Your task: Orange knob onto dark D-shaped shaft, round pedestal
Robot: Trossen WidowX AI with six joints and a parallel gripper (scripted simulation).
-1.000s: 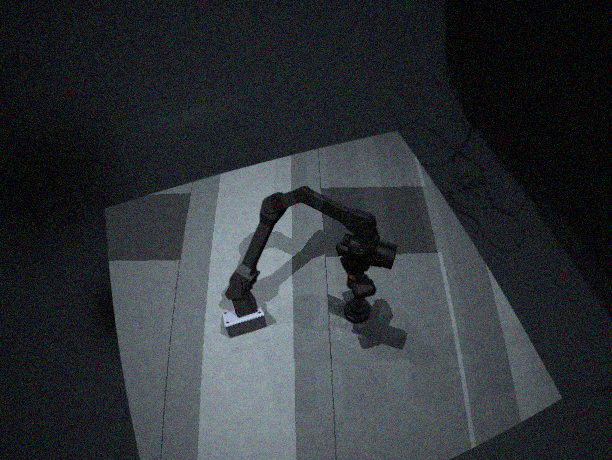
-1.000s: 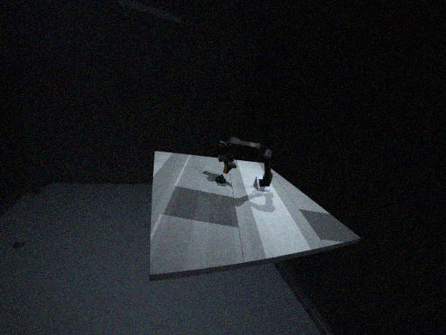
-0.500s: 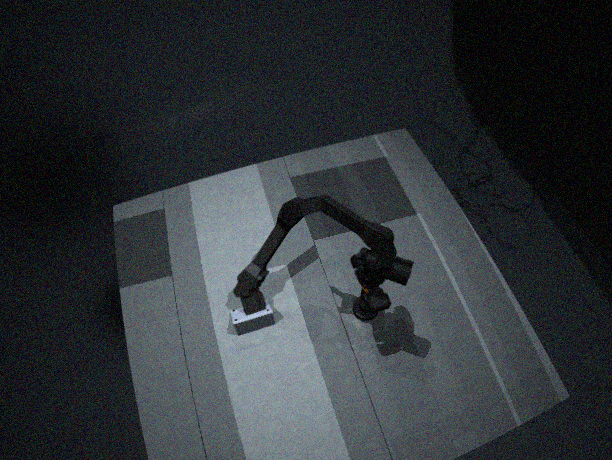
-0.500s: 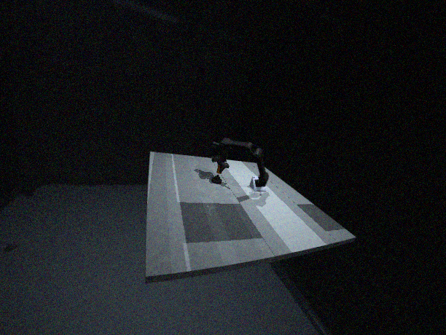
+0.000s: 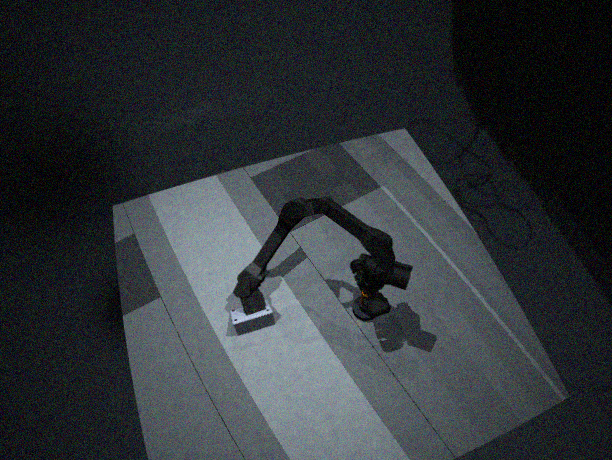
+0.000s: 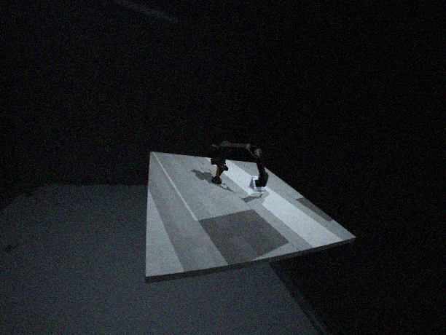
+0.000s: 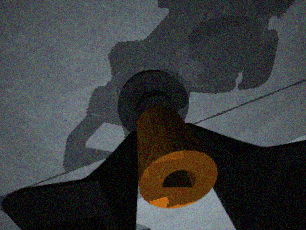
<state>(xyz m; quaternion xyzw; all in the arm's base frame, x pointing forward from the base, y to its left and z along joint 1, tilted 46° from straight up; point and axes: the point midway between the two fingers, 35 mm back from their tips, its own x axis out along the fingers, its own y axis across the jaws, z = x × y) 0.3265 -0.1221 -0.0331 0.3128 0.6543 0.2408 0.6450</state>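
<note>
Now: the orange knob 2 cm above my gripper tip. Also, from my gripper tip: dark round pedestal 4 cm below.
</note>
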